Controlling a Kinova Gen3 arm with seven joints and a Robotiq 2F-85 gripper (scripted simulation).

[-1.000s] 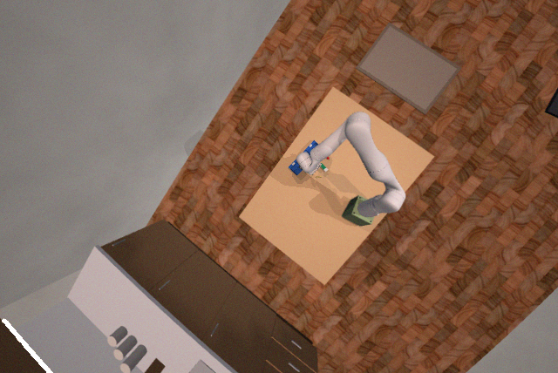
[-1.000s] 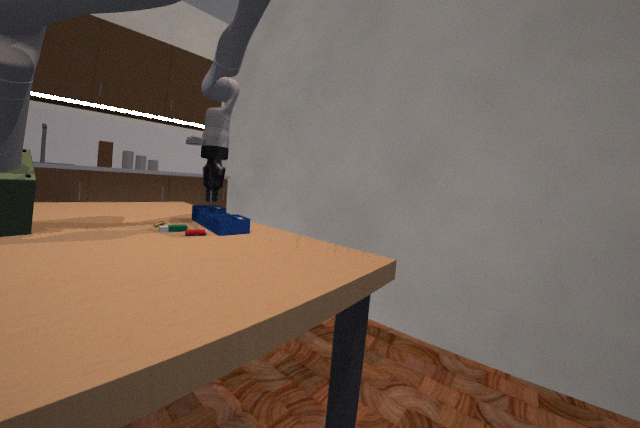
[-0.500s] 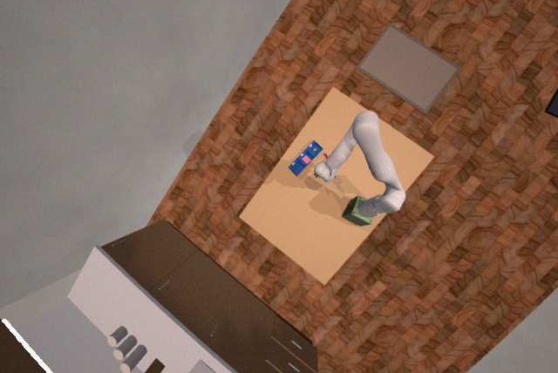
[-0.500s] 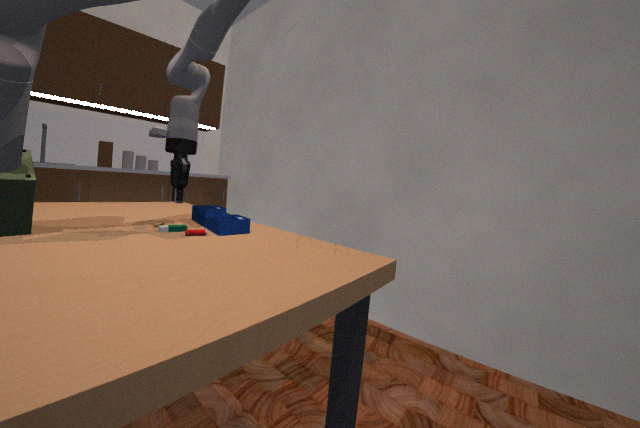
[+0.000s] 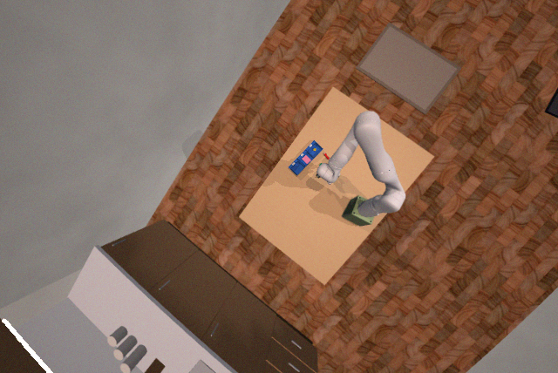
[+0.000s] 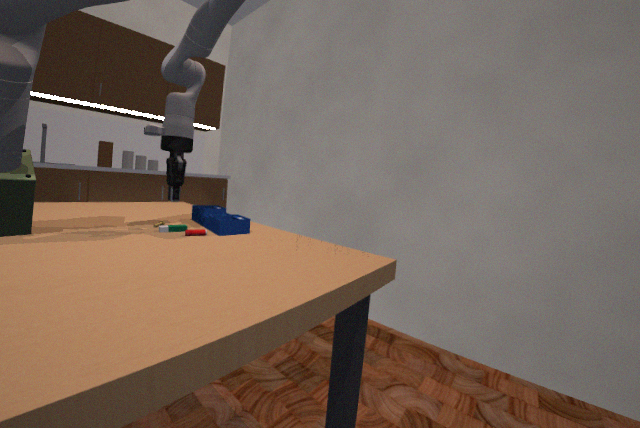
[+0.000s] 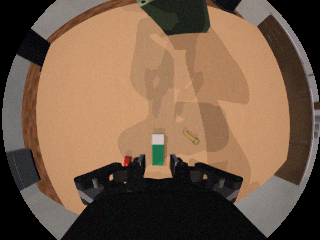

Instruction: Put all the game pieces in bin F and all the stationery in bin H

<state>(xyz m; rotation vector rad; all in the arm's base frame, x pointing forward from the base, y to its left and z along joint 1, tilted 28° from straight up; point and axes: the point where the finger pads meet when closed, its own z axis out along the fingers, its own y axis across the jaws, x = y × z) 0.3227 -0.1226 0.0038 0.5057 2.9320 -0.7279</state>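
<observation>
Now: hand 90 mm above the green piece. Round my hand: pink block 130 mm ahead, 80 mm below; red piece 20 mm ahead, 80 mm to the right, 90 mm below; thin golden thing 80 mm to the left, 90 mm below.
</observation>
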